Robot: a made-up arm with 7 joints. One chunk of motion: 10 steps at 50 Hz.
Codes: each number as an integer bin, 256 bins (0 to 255) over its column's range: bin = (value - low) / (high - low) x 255, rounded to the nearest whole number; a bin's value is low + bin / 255 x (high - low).
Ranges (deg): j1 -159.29..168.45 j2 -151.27..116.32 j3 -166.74..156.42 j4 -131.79..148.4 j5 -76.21..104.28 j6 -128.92..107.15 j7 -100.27..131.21
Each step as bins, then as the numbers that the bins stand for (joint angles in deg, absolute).
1 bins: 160 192 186 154 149 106 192
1 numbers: 46.35 50.21 68.98 37.42 29.25 -30.79 74.02
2 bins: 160 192 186 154 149 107 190
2 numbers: 46.35 50.21 68.98 37.42 29.25 -29.86 72.21
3 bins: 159 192 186 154 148 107 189
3 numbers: 45.07 50.21 68.98 37.42 28.54 -29.86 71.30
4 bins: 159 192 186 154 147 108 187
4 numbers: 45.07 50.21 68.98 37.42 27.84 -28.94 69.48
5 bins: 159 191 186 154 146 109 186
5 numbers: 45.07 49.16 68.98 37.42 27.13 -28.01 68.57
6 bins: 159 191 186 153 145 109 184
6 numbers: 45.07 49.16 68.98 36.32 26.42 -28.01 66.76
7 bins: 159 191 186 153 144 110 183
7 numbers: 45.07 49.16 68.98 36.32 25.71 -27.09 65.85
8 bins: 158 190 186 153 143 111 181
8 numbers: 43.78 48.11 68.98 36.32 25.01 -26.16 64.04
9 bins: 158 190 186 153 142 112 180
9 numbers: 43.78 48.11 68.98 36.32 24.30 -25.23 63.13
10 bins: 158 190 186 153 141 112 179
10 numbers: 43.78 48.11 68.98 36.32 23.59 -25.23 62.22
